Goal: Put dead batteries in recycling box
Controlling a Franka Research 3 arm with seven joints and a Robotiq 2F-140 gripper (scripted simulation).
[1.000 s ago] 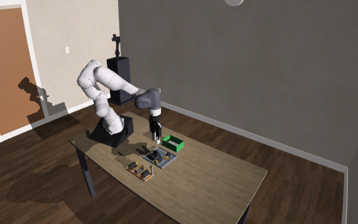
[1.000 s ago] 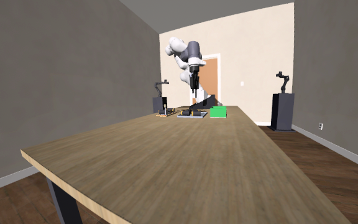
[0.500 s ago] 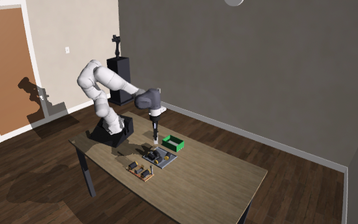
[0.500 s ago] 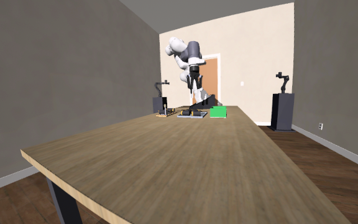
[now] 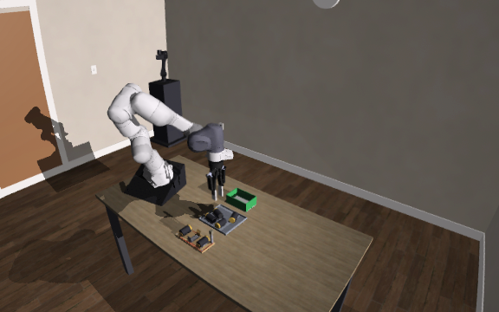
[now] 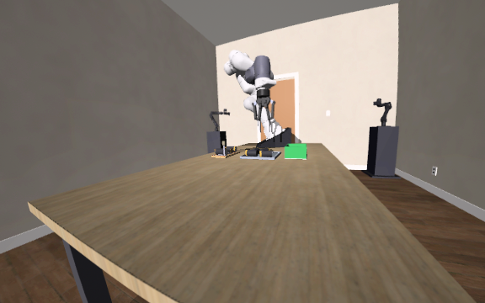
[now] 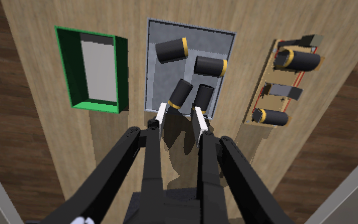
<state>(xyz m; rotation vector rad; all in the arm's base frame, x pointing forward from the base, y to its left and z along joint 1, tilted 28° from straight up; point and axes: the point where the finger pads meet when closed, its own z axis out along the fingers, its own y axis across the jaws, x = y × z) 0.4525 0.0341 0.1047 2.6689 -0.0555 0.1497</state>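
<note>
My hand is 16 cm above the grey tray, 4 cm short of it and 1 cm to the left of it. The rest, counted from my hand: green recycling box: 17 cm to the left, 14 cm below, 4 cm ahead; then bulb: 20 cm to the right, 11 cm ahead, 8 cm below.
</note>
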